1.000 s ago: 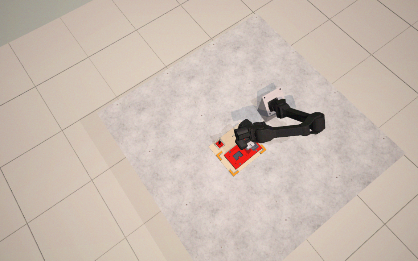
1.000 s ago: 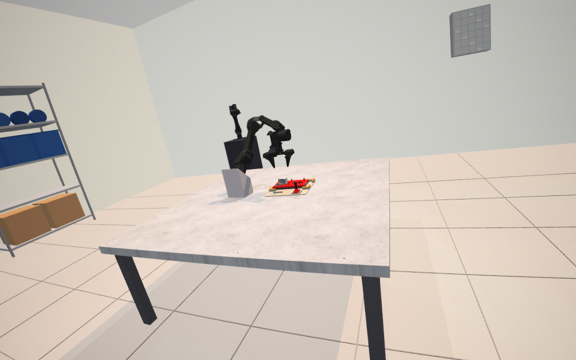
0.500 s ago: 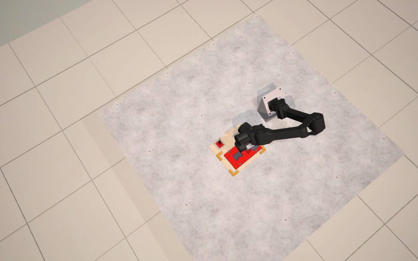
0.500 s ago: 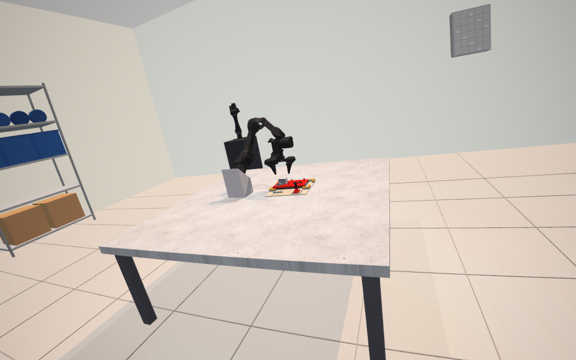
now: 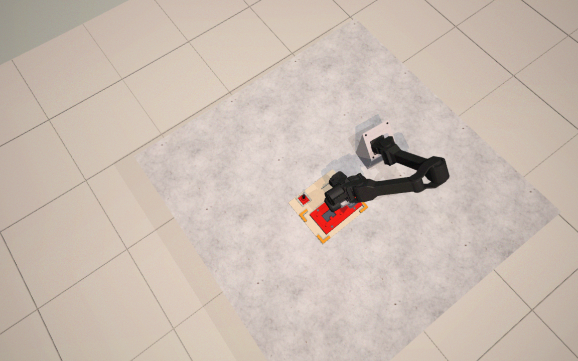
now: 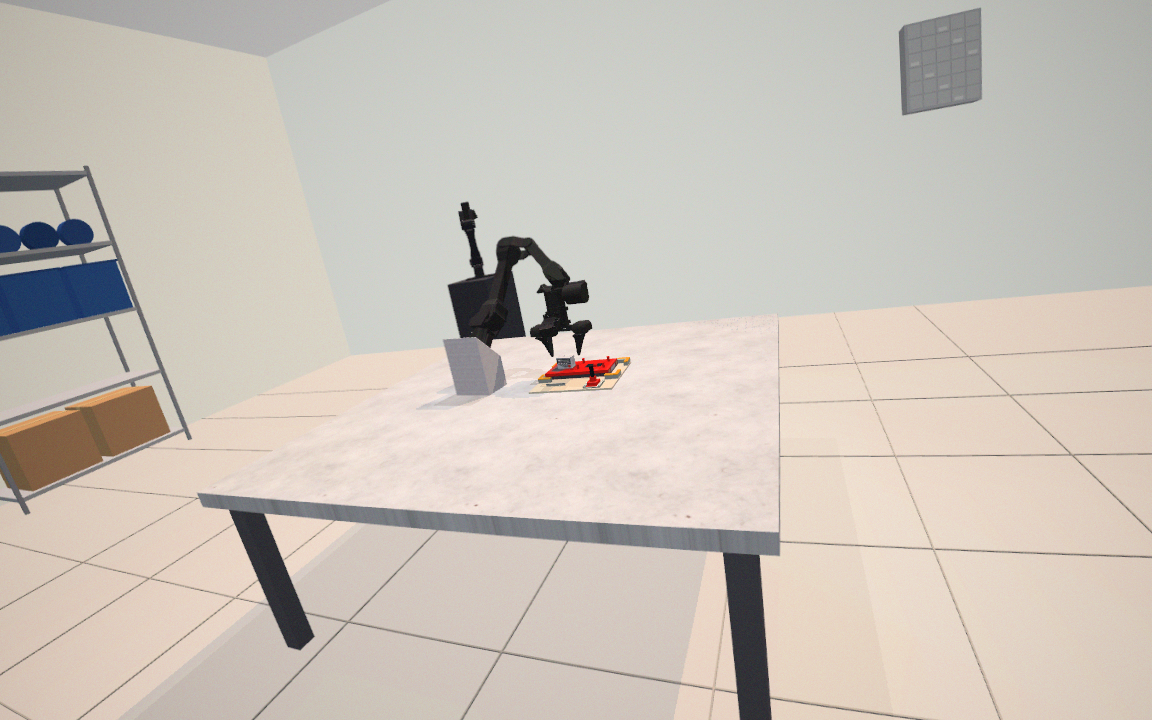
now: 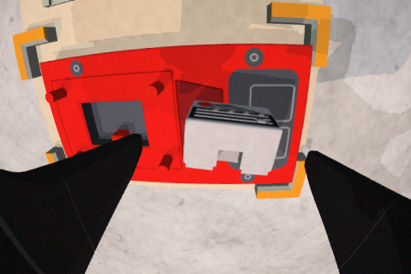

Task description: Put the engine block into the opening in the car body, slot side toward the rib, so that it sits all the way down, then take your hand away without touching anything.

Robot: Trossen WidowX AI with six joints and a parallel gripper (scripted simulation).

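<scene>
My gripper tip is now 10 mm above the engine block.
</scene>
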